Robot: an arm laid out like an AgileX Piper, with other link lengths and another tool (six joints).
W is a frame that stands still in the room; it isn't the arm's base.
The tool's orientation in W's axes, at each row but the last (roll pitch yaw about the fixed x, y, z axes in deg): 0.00, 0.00, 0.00; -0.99, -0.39, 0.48; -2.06, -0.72, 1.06; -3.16, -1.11, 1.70; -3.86, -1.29, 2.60; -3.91, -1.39, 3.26; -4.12, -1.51, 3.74; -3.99, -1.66, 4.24
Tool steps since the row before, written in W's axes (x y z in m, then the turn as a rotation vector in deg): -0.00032, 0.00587, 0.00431, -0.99, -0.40, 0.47; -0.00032, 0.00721, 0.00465, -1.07, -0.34, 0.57; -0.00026, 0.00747, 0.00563, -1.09, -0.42, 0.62; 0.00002, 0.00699, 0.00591, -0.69, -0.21, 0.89; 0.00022, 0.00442, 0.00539, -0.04, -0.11, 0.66; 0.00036, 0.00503, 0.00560, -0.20, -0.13, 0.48; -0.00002, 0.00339, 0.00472, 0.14, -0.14, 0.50; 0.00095, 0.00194, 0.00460, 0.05, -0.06, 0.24
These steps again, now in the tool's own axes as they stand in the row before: -0.00032, 0.00587, 0.00431, -0.99, -0.40, 0.47; -0.00023, 0.00713, 0.00478, -1.07, -0.34, 0.57; -0.00005, 0.00727, 0.00590, -1.09, -0.42, 0.62; 0.00034, 0.00665, 0.00628, -0.68, -0.24, 0.89; 0.00054, 0.00403, 0.00566, -0.03, -0.15, 0.65; 0.00078, 0.00461, 0.00591, -0.20, -0.15, 0.48; 0.00033, 0.00304, 0.00494, 0.14, -0.18, 0.48; 0.00122, 0.00154, 0.00469, 0.05, -0.08, 0.23
